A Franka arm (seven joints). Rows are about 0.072 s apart.
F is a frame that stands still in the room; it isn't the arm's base.
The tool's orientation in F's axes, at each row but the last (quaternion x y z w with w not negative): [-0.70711 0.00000 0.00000 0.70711]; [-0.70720 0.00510 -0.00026 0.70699]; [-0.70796 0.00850 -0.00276 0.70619]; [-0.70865 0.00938 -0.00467 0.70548]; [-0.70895 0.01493 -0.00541 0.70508]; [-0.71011 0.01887 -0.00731 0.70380]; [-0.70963 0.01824 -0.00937 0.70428]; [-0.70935 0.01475 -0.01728 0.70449]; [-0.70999 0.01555 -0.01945 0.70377]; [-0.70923 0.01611 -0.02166 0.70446]
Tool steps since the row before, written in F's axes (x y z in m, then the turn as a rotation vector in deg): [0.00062 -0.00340 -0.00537 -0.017 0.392 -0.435]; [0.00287 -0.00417 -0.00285 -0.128 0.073 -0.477]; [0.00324 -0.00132 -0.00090 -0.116 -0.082 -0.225]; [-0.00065 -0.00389 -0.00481 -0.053 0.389 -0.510]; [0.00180 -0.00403 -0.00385 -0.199 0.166 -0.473]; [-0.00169 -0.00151 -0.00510 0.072 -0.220 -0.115]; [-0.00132 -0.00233 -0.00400 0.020 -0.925 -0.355]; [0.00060 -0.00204 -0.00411 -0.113 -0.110 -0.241]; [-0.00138 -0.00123 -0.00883 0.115 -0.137 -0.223]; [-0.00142 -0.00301 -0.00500 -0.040 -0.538 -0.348]
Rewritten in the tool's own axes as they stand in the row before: [0.00062 0.00537 -0.00340 -0.017 0.435 0.392]; [0.00292 0.00283 -0.00415 -0.125 0.478 0.072]; [0.00327 0.00088 -0.00127 -0.113 0.226 -0.083]; [-0.00054 0.00483 -0.00388 -0.057 0.509 0.390]; [0.00197 0.00385 -0.00395 -0.197 0.475 0.163]; [-0.00155 0.00514 -0.00152 0.082 0.116 -0.216]; [-0.00118 0.00403 -0.00235 0.061 0.361 -0.921]; [0.00068 0.00413 -0.00198 -0.109 0.241 -0.113]; [-0.00137 0.00883 -0.00122 0.120 0.225 -0.129]; [-0.00130 0.00501 -0.00305 -0.014 0.351 -0.537]
